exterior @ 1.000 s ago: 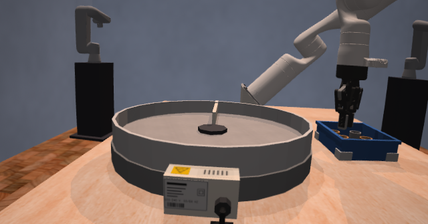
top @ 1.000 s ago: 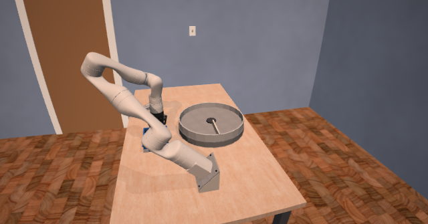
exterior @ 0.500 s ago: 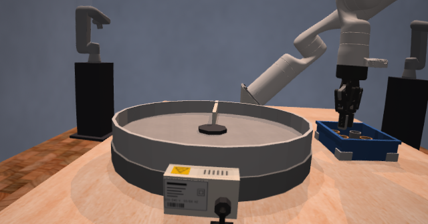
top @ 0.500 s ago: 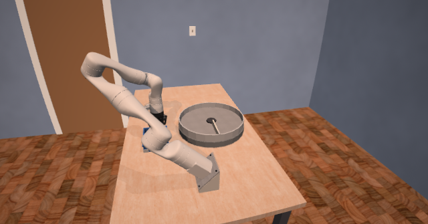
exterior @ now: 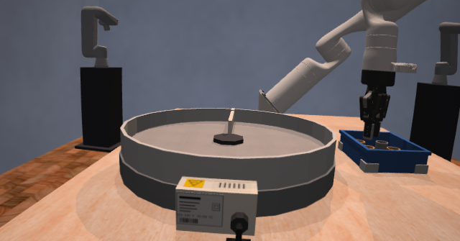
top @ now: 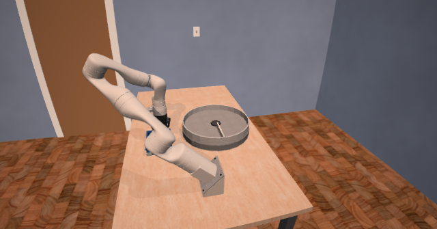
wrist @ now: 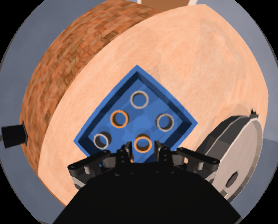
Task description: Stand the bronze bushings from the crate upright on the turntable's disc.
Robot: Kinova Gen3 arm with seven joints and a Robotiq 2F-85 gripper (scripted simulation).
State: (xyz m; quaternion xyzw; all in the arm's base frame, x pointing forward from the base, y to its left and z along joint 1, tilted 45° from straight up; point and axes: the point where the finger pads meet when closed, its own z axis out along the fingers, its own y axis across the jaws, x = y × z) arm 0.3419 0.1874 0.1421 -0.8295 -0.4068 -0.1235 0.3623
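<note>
Right now my hand is 50 mm above the blue crate and 30 mm to the right of it. Also, from my hand: grey turntable disc: 330 mm to the right, 110 mm ahead, 20 mm below.
</note>
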